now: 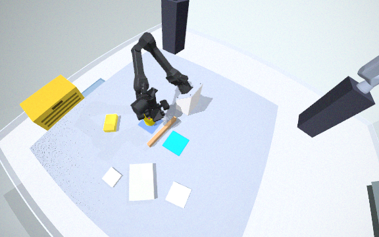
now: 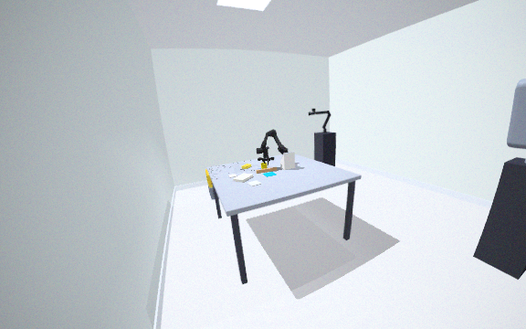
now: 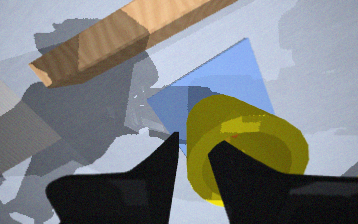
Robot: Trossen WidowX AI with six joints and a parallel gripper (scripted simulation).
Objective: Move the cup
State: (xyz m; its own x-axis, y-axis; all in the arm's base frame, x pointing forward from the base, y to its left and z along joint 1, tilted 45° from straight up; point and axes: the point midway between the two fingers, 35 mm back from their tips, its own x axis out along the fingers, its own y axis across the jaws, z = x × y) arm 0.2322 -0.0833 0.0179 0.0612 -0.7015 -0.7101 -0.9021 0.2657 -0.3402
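Right now the cyan pad is 30 mm ahead of my gripper tip, 200 mm to the left of it and 40 mm below it. Also, from my gripper tip: wooden bar (30 mm ahead, 90 mm to the left, 30 mm below); then yellow cup (20 mm ahead, 10 mm to the right).
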